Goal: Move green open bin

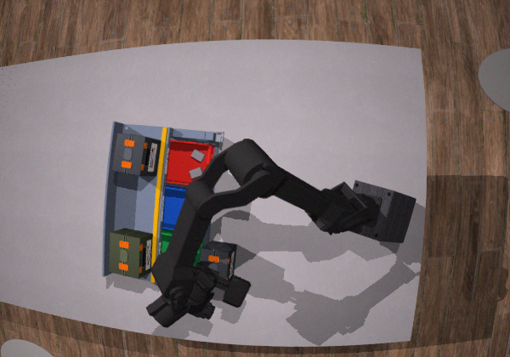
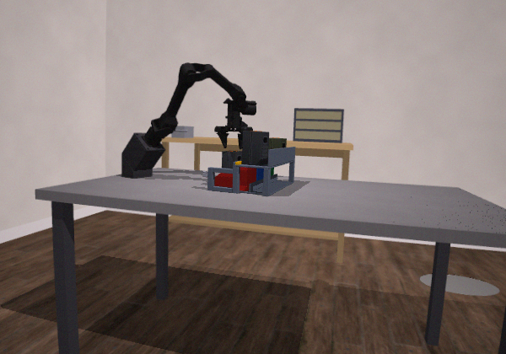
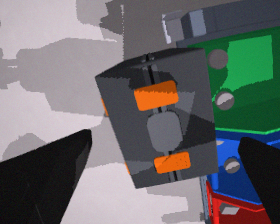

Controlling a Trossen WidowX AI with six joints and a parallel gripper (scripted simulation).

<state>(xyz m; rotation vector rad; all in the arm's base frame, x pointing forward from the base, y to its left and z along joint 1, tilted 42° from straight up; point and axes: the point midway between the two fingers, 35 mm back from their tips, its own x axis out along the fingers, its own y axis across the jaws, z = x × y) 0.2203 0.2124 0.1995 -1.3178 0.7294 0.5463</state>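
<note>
Right now my hand is 11 cm above the dark box. The rest, counted from my hand: olive box (20 cm ahead, 1 cm to the left, 3 cm below); then yellow rail (16 cm ahead, 11 cm to the right, 7 cm below); then green open bin (12 cm ahead, 13 cm below).
</note>
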